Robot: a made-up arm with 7 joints. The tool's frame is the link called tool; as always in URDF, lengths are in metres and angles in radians. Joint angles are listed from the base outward. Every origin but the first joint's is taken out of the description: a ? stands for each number. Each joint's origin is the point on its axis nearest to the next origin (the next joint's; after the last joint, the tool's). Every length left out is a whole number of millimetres.
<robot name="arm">
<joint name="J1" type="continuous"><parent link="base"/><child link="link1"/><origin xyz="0.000 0.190 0.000" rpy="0.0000 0.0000 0.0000"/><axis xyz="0 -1 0"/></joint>
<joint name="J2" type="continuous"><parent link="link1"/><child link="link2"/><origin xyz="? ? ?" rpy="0.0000 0.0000 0.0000"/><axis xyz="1 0 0"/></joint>
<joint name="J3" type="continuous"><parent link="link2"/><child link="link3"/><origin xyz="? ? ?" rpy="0.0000 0.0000 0.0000"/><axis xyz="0 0 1"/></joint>
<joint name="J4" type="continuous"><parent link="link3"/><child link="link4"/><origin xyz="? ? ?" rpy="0.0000 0.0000 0.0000"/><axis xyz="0 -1 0"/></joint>
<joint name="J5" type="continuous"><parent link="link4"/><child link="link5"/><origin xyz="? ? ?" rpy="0.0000 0.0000 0.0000"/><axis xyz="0 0 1"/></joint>
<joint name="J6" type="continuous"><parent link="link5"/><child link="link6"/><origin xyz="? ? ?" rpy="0.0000 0.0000 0.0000"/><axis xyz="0 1 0"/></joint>
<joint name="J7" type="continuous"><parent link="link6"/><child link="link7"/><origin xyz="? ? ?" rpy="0.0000 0.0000 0.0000"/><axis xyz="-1 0 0"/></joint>
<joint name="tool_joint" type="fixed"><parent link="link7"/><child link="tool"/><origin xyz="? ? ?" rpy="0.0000 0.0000 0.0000"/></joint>
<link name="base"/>
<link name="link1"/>
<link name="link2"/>
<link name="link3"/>
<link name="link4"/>
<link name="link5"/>
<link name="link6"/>
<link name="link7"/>
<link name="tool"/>
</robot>
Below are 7 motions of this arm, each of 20 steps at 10 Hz.
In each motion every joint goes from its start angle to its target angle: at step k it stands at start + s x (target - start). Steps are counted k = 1, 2, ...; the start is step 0. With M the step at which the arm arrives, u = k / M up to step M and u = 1 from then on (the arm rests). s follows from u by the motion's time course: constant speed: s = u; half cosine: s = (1 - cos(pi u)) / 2; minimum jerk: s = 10 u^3 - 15 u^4 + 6 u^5.
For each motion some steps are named. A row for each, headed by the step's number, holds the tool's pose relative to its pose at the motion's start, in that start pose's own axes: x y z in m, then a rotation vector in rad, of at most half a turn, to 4 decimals.
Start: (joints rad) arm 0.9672 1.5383 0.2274 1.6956 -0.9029 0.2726 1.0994
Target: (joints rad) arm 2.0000 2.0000 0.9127 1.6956 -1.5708 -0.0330 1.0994
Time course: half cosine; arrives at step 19
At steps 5, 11, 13, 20:
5: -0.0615 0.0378 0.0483 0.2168 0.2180 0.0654
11: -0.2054 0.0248 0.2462 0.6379 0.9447 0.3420
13: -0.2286 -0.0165 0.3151 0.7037 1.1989 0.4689
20: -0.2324 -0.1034 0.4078 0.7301 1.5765 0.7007

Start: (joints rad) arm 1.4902 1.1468 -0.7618 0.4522 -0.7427 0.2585 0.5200
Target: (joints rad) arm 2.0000 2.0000 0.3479 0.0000 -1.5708 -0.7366 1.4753
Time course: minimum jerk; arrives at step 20
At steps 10, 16, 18, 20:
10: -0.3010 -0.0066 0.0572 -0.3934 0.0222 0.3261
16: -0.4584 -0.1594 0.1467 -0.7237 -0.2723 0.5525
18: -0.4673 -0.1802 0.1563 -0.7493 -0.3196 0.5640
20: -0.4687 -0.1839 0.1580 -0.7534 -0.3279 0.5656

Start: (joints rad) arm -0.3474 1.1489 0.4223 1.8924 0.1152 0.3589 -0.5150
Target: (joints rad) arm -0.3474 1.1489 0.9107 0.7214 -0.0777 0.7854 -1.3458
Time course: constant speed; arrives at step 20
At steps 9, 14, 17, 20:
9: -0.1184 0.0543 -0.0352 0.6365 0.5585 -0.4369
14: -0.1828 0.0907 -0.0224 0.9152 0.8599 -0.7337
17: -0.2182 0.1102 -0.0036 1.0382 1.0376 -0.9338
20: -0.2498 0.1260 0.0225 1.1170 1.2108 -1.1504

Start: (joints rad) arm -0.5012 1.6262 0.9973 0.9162 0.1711 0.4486 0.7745
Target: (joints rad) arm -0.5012 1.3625 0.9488 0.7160 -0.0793 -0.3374 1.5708
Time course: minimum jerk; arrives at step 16
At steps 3, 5, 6, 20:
3: -0.0080 -0.0013 -0.0023 -0.0379 -0.0059 -0.0181
5: -0.0297 -0.0053 -0.0079 -0.1428 -0.0176 -0.0687
6: -0.0454 -0.0088 -0.0117 -0.2217 -0.0226 -0.1068
20: -0.1644 -0.0519 -0.0293 -0.8937 0.0245 -0.4132

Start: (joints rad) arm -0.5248 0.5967 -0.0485 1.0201 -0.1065 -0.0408 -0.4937
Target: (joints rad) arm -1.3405 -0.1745 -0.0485 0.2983 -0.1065 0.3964 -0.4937
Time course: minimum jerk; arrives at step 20
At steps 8, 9, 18, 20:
8: -0.1018 -0.0833 0.1662 -0.3031 0.5453 -0.1573
9: -0.1214 -0.0957 0.2245 -0.3914 0.6968 -0.2131
18: -0.0939 -0.0539 0.6345 -1.0141 1.6396 -0.6563
20: -0.0913 -0.0520 0.6399 -1.0240 1.6525 -0.6633

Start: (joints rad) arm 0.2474 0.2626 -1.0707 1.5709 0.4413 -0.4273 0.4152
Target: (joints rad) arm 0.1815 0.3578 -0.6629 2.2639 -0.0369 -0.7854 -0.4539
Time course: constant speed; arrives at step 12
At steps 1, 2, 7, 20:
1: 0.0139 0.0027 -0.0016 0.0642 -0.0660 -0.0699
2: 0.0281 0.0051 -0.0025 0.1279 -0.1357 -0.1374
7: 0.1017 0.0094 0.0021 0.4202 -0.5370 -0.4335
20: 0.1741 -0.0035 0.0188 0.6174 -1.0165 -0.6462

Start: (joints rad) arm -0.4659 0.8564 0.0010 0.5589 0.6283 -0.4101 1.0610
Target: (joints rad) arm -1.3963 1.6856 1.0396 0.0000 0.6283 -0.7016 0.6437
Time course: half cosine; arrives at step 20
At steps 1, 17, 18, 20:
1: -0.0002 0.0013 0.0039 0.0101 0.0042 -0.0014
17: 0.2568 0.1123 0.3028 1.0314 0.2008 -0.6672
18: 0.2666 0.1147 0.2997 1.0441 0.1889 -0.6900
20: 0.2744 0.1167 0.2966 1.0536 0.1785 -0.7078

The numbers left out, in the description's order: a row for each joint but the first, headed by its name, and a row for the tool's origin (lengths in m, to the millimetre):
J2: 0.000 0.000 0.000
J3: 0.000 0.000 -0.320
J4: 0.000 0.000 0.000
J5: 0.000 0.000 -0.240
J6: 0.000 0.000 0.000
J7: 0.000 0.000 0.000
tool: 0.000 0.000 0.000

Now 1 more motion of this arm.
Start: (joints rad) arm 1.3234 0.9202 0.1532 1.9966 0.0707 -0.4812 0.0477
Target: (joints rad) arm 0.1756 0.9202 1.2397 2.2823 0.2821 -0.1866 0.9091
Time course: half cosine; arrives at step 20
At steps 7, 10, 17, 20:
7: 0.0294 0.0188 0.0439 -0.2163 0.1828 0.0068
10: 0.0588 0.0400 0.0694 -0.4271 0.3248 0.0218
17: 0.1194 0.0867 0.0825 -0.9164 0.5650 0.0806
20: 0.1262 0.0921 0.0807 -0.9826 0.5901 0.0906

